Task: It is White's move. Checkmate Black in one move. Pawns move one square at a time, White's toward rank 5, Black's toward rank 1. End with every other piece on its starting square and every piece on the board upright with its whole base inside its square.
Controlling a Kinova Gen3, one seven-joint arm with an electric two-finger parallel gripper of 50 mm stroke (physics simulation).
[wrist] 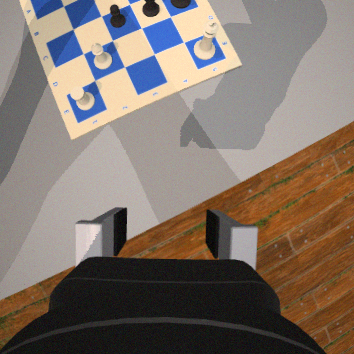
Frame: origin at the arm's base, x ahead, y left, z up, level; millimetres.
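Seen in the pictures: gripper, fingertip midpoint: [165, 225].
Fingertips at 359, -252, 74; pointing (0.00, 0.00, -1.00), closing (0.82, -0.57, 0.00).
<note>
Offsets run from my fingertips to a thing's top centre, as dx, dy, dz. "spot": to the spot under its first point. Level surfaces: height alone.
The blue and cream chessboard @(+73, +214, -137) [170, 89] shows in part at the upper left. A white rook @(-14, +151, -104) [85, 101] stands on the blue corner square E1. A white bishop @(+29, +182, -94) [103, 59] stands on blue D2. A white king @(+136, +128, -74) [204, 49] stands on the blue corner square E5. A black pawn @(+70, +218, -106) [117, 18] is on blue C3, and a black rook @(spot: +110, +203, -127) [150, 8] is on cream C4. The base of a black piece @(spot: +147, +193, -130) [181, 2] shows at the top edge on C5; its upper part is cut off. The far rows are out of view. My gripper [165, 225] is open and empty, off the board's near edge.
The grey table top @(dz -143) [150, 180] extends around the board, with dark shadows across it. Its edge runs diagonally beneath the fingers. Brown plank floor [300, 220] shows beyond the edge at the lower right and lower left.
</note>
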